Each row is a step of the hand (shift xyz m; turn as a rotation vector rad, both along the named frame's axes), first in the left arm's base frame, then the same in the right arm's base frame.
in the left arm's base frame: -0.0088 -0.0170 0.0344 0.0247 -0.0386 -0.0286
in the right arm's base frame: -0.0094 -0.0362 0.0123 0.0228 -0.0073 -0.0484
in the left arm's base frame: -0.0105 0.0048 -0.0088 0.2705 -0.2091 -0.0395
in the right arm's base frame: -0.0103 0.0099 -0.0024 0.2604 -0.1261 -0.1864
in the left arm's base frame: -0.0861 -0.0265 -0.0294 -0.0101 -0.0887 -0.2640
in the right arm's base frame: -0.0874 0.0050 -0.0364 -0.0153 0.1267 -0.2478
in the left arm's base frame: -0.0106 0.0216 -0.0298 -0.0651 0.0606 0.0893
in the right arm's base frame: -0.0097 0.0367 -0.0051 -0.0619 -0.0194 0.1081
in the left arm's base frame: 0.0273 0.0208 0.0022 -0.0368 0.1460 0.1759
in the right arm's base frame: 0.0282 0.0122 0.0154 -0.0293 -0.0223 0.2286
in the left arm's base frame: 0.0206 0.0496 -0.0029 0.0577 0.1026 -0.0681
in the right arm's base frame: 0.0229 0.0362 0.0326 0.0621 0.1187 0.0234
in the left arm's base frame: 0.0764 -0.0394 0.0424 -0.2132 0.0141 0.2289
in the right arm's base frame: 0.0747 -0.0601 -0.0011 -0.2114 -0.1472 0.1780
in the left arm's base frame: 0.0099 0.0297 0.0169 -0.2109 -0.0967 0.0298
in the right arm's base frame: 0.0113 0.0084 0.0327 -0.2150 -0.0827 -0.0405
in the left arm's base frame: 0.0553 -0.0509 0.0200 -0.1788 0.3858 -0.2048
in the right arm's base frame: 0.0530 -0.0515 -0.0243 -0.1616 0.4214 0.1380
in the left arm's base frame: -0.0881 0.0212 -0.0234 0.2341 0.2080 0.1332
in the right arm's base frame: -0.0871 0.0341 0.0019 0.2440 0.0436 0.2332
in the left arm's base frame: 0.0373 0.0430 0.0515 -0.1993 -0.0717 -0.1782
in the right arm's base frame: 0.0395 -0.0078 0.0654 -0.2031 0.0829 -0.1688
